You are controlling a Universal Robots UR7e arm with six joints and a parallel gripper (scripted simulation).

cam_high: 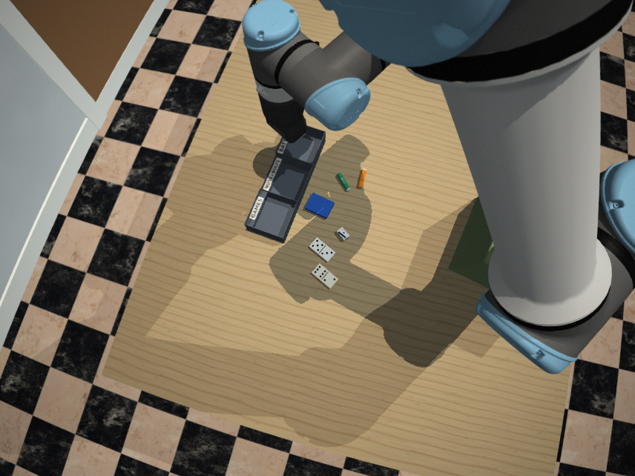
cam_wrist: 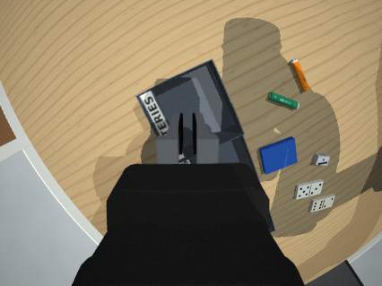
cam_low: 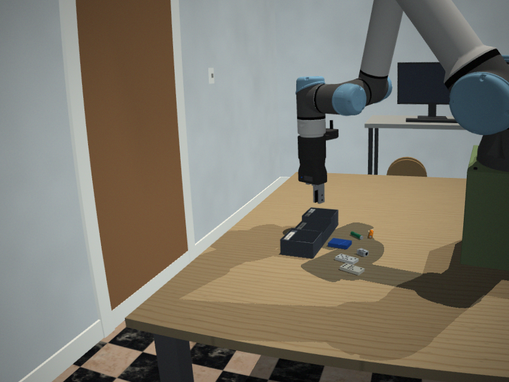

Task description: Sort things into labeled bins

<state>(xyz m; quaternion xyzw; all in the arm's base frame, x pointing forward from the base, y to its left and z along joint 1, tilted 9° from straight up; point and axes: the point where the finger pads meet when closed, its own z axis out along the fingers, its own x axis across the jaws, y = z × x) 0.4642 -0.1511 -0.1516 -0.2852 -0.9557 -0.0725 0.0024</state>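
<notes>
Right now the dark three-part bin is 10 mm ahead of my hand, 80 mm to the left of it and 70 mm below it. From my hand the other things lie so: orange battery: 150 mm behind, 40 mm to the left, 90 mm below; blue flat block: 70 mm behind, 120 mm to the left, 90 mm below; green battery: 110 mm behind, 60 mm to the left, 90 mm below.
</notes>
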